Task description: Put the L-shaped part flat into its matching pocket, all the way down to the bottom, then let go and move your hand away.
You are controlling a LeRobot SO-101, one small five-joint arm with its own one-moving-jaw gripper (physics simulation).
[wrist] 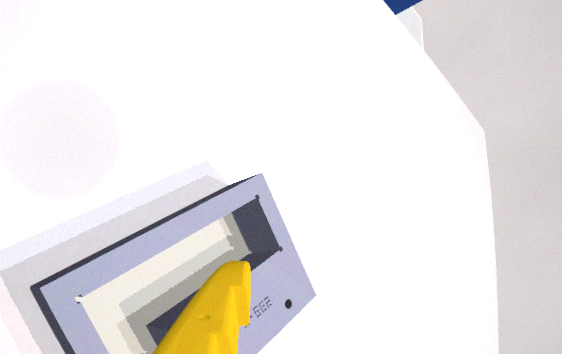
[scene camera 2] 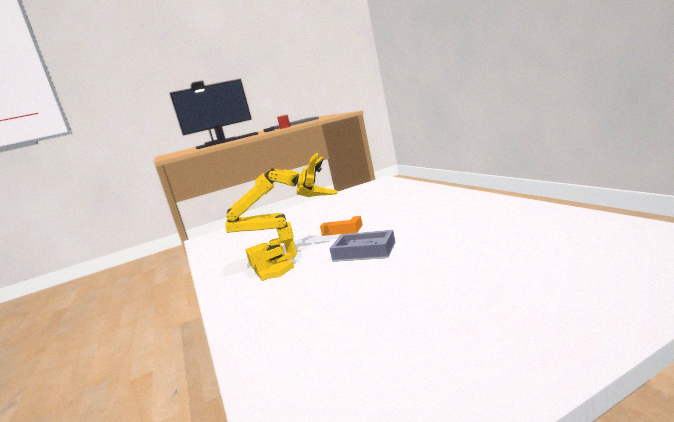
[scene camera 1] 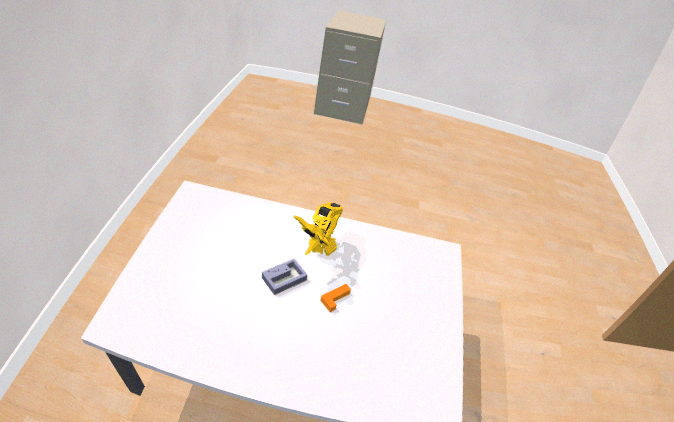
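Pixels of known places: hand, tool point: (wrist: 249, 284) (scene camera 2: 336, 191) (scene camera 1: 305, 253); arm's base, link origin: (scene camera 2: 281, 267) (scene camera 1: 321, 249).
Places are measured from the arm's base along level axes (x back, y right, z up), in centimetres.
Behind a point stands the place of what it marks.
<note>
The orange L-shaped part (scene camera 1: 327, 300) @[x -25.6, y -7.0, z 2.9 cm] (scene camera 2: 342, 227) @[x -21.4, y -7.3, z 2.0 cm] lies flat on the table, beside and apart from the pocket block. It does not show in the wrist view. The grey-blue block (scene camera 1: 274, 274) @[x -20.6, y 13.4, z 3.6 cm] (scene camera 2: 362, 251) @[x -16.7, y 14.2, z 2.2 cm] (wrist: 288, 275) @[x -21.5, y 15.3, z 3.6 cm] sits on the table with its L-shaped pocket facing up and empty. My gripper (scene camera 1: 301, 235) (scene camera 2: 326, 173) is fully open and empty, raised above the table on the arm's side of the block. In the wrist view one notched yellow jaw is drawn over part of the block and its pocket; the other jaw is out of that picture.
The white table (scene camera 1: 200, 325) @[x -47.3, y 31.9, z 0.0 cm] (scene camera 2: 450, 325) @[x -14.0, y 48.2, z 0.0 cm] (wrist: 360, 150) @[x -37.9, y 25.9, z 0.0 cm] carries the arm's base, near one table edge. A filing cabinet (scene camera 1: 345, 75) stands on the floor beyond the table. A wooden desk (scene camera 2: 240, 170) with a monitor (scene camera 2: 212, 107) and a red cup (scene camera 2: 283, 121) stands in the background.
</note>
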